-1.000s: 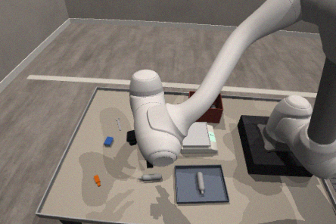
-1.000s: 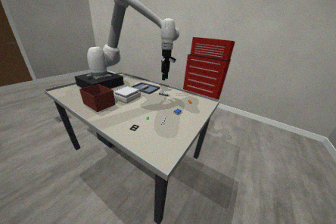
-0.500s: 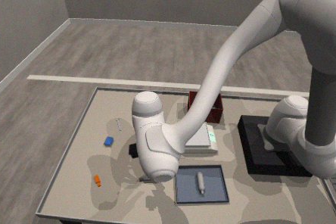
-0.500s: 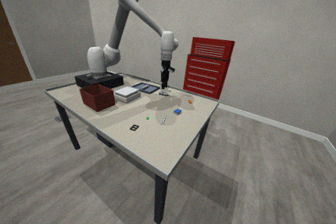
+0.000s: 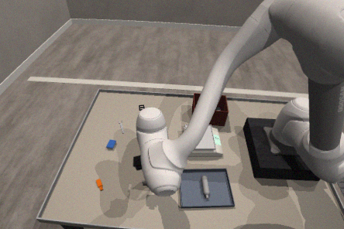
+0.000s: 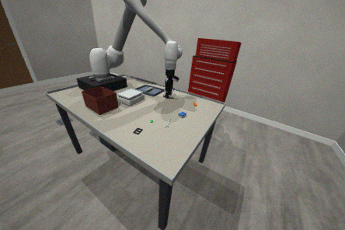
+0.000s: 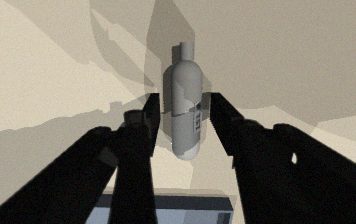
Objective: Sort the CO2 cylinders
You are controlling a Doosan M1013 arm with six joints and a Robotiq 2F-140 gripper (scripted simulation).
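Now: hand 26 cm to the left of the scale plate, 22 cm past it and 1 cm below it. Also, from my hand: grey CO2 cylinder 25 cm behind, 3 cm to the left, 3 cm below; then blue-grey tray 24 cm behind, 4 cm below, 1 cm to the left; then orange piece 25 cm ahead, 4 cm to the left, 4 cm below.
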